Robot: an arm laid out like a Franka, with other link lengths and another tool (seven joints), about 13 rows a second.
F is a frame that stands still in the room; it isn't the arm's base.
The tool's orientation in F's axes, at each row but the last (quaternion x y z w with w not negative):
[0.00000 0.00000 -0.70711 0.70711]
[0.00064 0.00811 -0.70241 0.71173]
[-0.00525 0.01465 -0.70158 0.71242]
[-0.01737 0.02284 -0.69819 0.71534]
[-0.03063 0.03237 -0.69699 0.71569]
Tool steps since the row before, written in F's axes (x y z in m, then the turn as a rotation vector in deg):
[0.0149 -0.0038 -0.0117 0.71 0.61 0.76]
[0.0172 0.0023 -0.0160 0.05 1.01 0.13]
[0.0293 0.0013 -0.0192 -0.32 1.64 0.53]
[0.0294 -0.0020 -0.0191 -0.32 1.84 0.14]
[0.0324 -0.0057 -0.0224 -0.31 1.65 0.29]
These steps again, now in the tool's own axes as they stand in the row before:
[0.0038 0.0149 -0.0117 -0.61 0.71 0.76]
[-0.0019 0.0174 -0.0158 -1.01 0.06 0.12]
[-0.0006 0.0298 -0.0184 -1.65 -0.31 0.50]
[0.0029 0.0304 -0.0174 -1.85 -0.28 0.11]
[0.0066 0.0341 -0.0194 -1.66 -0.29 0.26]

